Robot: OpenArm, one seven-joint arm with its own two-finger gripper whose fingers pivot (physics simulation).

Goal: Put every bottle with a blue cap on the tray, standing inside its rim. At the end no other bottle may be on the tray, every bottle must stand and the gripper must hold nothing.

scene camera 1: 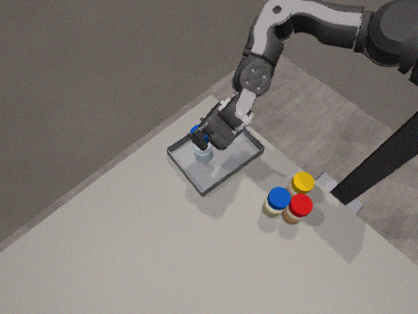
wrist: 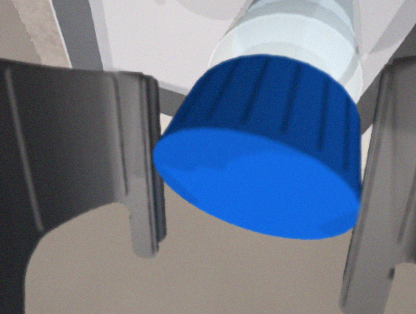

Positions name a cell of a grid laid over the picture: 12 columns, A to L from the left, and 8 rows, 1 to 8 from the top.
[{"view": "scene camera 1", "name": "my gripper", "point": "F4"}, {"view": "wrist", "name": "my gripper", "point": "H5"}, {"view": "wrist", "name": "grey tray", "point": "F2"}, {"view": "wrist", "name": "blue-capped bottle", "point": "H4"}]
